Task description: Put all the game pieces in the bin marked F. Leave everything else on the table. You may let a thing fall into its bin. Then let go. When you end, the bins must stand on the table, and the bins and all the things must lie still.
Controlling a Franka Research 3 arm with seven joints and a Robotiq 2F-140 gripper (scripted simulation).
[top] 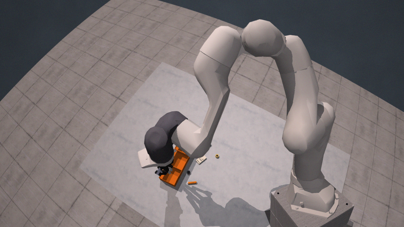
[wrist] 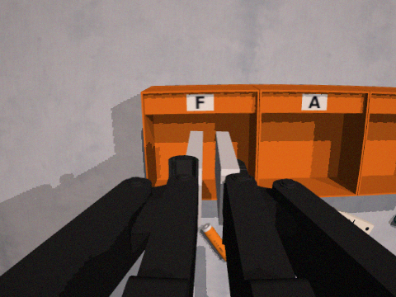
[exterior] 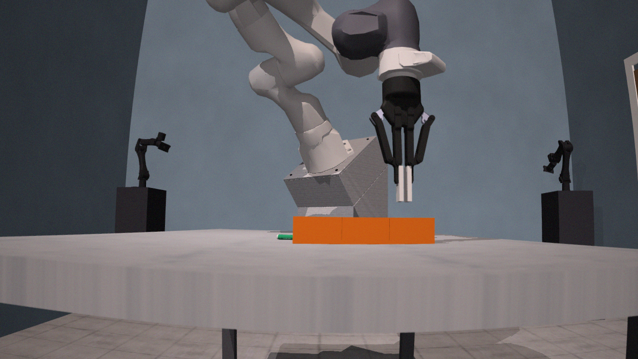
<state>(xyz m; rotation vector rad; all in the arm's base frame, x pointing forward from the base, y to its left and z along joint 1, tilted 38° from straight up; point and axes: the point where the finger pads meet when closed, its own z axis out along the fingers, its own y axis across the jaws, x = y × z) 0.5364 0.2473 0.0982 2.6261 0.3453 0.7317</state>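
The white domino lies 70 mm behind my hand, 160 mm to the right of it and 100 mm below it. Also, from my hand: orange battery (110 mm behind, 30 mm to the right, 100 mm below); black nut (60 mm behind, 60 mm to the right, 110 mm below); orange bin (10 mm ahead, 80 mm to the right, 90 mm below).
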